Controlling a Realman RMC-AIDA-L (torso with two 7-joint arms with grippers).
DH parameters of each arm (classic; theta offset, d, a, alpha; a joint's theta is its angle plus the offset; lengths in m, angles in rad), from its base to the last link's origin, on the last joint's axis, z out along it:
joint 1: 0 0.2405 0 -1.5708
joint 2: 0 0 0 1.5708
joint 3: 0 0.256 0 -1.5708
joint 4: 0 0 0 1.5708
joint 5: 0 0.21 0 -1.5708
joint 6: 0 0 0 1.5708
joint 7: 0 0.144 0 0
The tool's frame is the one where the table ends.
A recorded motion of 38 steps. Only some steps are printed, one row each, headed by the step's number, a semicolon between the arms.
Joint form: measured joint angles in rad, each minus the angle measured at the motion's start. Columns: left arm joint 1, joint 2, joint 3, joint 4, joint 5, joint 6, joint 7; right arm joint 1, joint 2, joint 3, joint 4, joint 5, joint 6, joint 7.
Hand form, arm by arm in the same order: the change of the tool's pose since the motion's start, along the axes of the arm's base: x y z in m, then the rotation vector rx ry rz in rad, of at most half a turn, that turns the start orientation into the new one. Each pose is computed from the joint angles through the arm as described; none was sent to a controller.
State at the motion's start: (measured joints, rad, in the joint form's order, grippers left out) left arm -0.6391 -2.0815 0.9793 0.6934 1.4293 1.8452 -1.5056; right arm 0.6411 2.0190 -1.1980 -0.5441 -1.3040 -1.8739 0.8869
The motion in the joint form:
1: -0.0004 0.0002 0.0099 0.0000 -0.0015 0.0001 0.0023; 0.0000 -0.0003 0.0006 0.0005 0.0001 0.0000 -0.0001
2: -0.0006 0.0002 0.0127 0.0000 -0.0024 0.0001 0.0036; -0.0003 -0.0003 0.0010 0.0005 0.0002 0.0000 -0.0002
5: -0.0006 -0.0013 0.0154 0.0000 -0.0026 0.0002 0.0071; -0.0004 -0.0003 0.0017 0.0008 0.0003 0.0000 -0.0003
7: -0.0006 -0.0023 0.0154 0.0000 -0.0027 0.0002 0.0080; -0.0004 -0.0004 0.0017 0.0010 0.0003 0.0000 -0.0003
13: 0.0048 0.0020 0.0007 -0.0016 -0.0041 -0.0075 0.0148; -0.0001 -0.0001 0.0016 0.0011 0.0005 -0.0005 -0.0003
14: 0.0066 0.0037 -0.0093 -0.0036 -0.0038 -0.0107 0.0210; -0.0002 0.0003 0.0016 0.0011 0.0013 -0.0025 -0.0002
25: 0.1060 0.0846 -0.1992 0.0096 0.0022 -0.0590 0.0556; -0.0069 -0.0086 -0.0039 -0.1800 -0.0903 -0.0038 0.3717
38: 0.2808 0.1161 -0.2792 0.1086 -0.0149 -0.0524 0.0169; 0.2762 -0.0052 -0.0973 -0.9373 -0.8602 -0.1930 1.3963
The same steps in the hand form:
1: 0.0006 -0.0008 -0.0013 -0.0045 0.0038 -0.0066; 0.0001 0.0001 0.0001 0.0005 0.0002 -0.0006
2: 0.0009 -0.0009 -0.0017 -0.0050 0.0044 -0.0088; 0.0002 0.0001 0.0002 0.0009 0.0005 -0.0011
5: 0.0013 -0.0014 -0.0025 -0.0050 0.0043 -0.0122; 0.0003 0.0001 0.0003 0.0013 0.0010 -0.0017
7: 0.0015 -0.0015 -0.0028 -0.0048 0.0034 -0.0128; 0.0003 0.0002 0.0003 0.0013 0.0009 -0.0019
13: -0.0019 0.0007 0.0005 0.0174 -0.0002 0.0032; 0.0002 0.0001 0.0002 0.0008 0.0015 -0.0013
14: -0.0036 0.0019 0.0022 0.0309 -0.0032 0.0102; 0.0000 -0.0002 0.0003 -0.0004 0.0034 -0.0002
25: -0.0613 0.0130 0.0605 0.2764 -0.0001 0.2053; -0.0135 0.0008 0.0100 -0.2163 -0.1574 -0.0724
38: -0.1147 -0.0199 0.1009 0.3917 0.0311 0.3591; -0.1082 0.0071 0.0339 -0.1343 -1.2388 -0.2616

